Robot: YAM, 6 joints.
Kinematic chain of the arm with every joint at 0, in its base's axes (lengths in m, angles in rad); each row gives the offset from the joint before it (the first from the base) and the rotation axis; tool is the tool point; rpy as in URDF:
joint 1: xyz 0 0 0.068 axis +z
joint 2: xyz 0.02 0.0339 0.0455 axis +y
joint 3: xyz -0.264 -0.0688 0 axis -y
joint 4: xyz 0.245 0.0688 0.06 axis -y
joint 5: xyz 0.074 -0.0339 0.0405 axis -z
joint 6: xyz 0.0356 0 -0.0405 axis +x
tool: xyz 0 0 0 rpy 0 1.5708 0
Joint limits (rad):
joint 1: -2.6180..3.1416
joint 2: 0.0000..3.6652
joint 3: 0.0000..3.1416
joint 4: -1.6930..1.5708
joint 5: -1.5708..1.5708
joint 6: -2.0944..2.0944
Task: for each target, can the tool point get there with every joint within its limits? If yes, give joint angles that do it. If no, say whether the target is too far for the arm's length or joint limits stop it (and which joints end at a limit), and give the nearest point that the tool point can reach.
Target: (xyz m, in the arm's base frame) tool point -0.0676 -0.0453 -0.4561
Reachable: no: joint limits stop it (at a limit: joint 2) | nearest point -0.0992 -0.0665 -0.3565 | short by 0.107 m
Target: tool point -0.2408 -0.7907 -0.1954
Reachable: no: too far | nearest point -0.1761 -0.5782 -0.1103 | short by 0.238 m
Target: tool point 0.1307 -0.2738 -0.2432
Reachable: yes | joints -1.1479 3.1406 1.4777 -0.0732 -0.1931 -0.3570
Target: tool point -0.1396 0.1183 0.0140
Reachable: yes | joints 2.5884 2.0941 0.5740 -0.5152 0.8761 -1.7453
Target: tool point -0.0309 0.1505 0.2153
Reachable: yes | joints 1.8329 0.5536 0.2551 0.0917 0.2596 -1.6030
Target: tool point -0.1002 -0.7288 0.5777
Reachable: no: too far | nearest point -0.0742 -0.5400 0.4541 | short by 0.227 m
